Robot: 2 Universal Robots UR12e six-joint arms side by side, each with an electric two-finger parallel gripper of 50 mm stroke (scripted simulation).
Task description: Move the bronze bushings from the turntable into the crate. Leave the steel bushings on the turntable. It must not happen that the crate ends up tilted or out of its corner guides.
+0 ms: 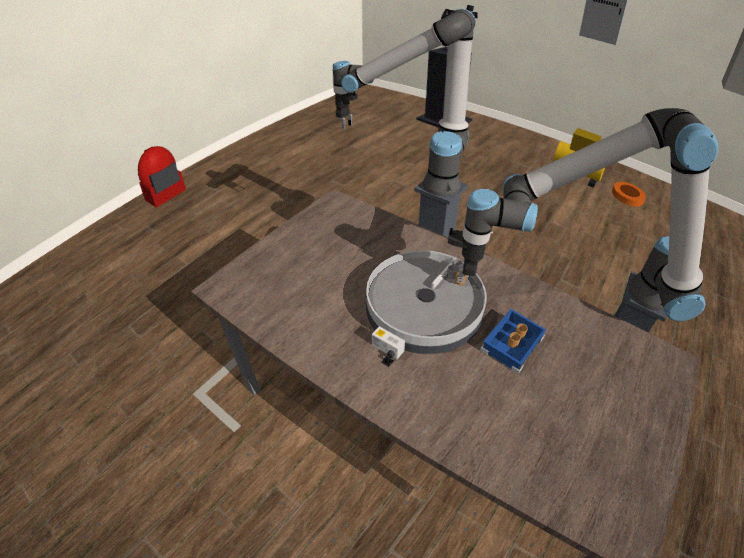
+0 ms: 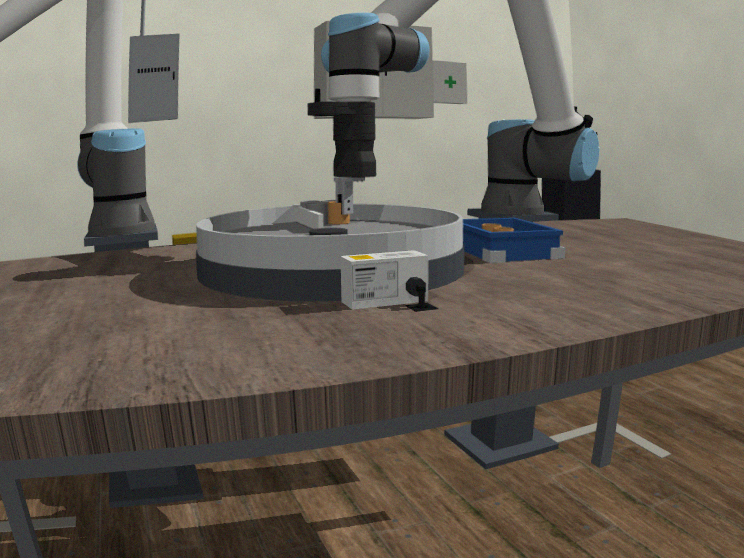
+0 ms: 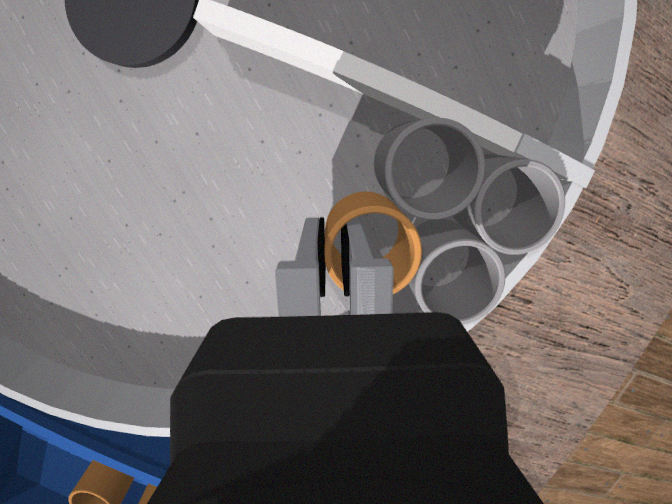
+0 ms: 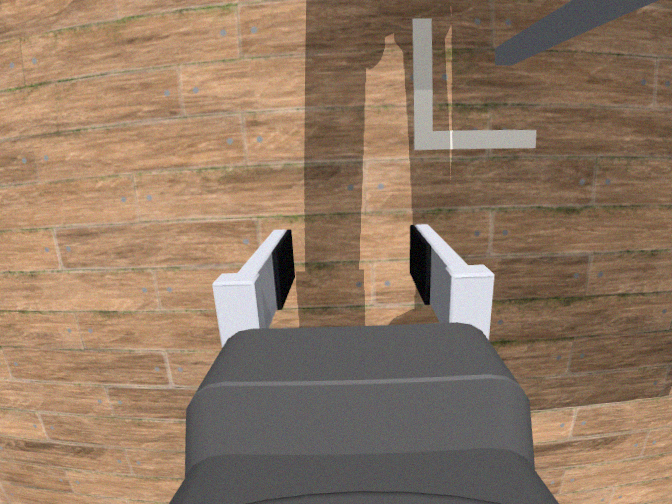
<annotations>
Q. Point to a blue crate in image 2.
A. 524, 243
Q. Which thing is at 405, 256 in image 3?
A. A bronze bushing.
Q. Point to a steel bushing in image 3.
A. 539, 207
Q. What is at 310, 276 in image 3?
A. The left gripper.
</annotations>
